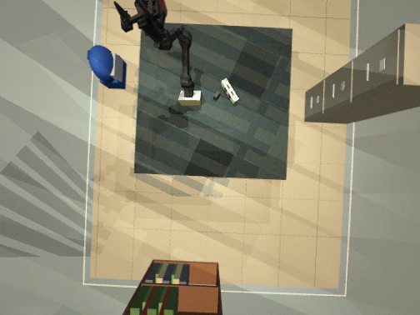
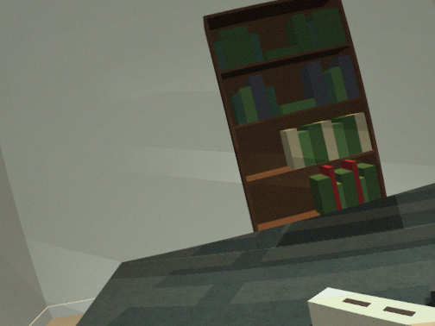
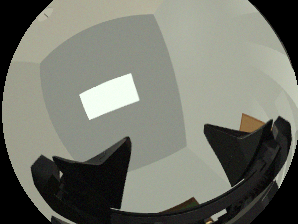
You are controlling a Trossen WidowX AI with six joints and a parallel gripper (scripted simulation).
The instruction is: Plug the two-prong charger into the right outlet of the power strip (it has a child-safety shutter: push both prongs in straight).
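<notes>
Now: the dark charger 71 cm below my gripper tip, 38 cm ahead of it and 1 cm to the right of it.
</notes>
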